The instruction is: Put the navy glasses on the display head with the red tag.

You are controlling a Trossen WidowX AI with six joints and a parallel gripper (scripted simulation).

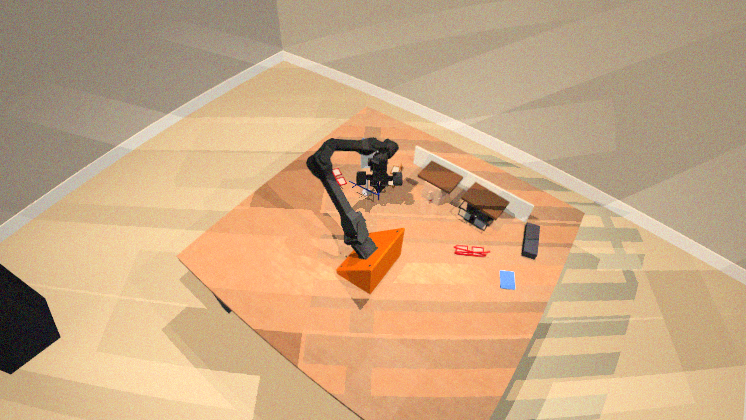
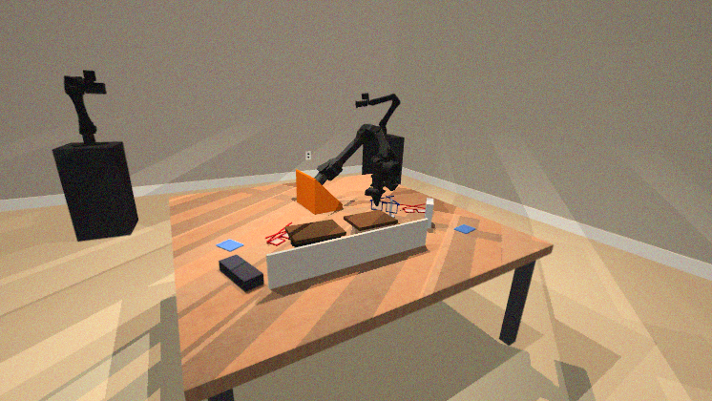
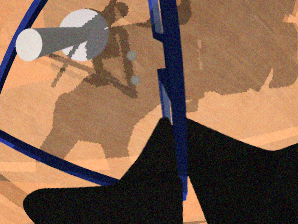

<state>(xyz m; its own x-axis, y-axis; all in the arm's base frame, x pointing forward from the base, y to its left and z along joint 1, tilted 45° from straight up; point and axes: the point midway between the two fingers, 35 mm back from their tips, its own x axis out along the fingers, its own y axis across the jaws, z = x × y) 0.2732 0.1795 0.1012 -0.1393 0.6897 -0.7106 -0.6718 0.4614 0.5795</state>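
My gripper tip is 7 cm to the right of the grey peg stand and 4 cm above it. The rest, counted from my gripper tip: dark case: 62 cm to the right, 28 cm ahead, 4 cm below; then white panel: 34 cm ahead, 26 cm to the right, 1 cm below.
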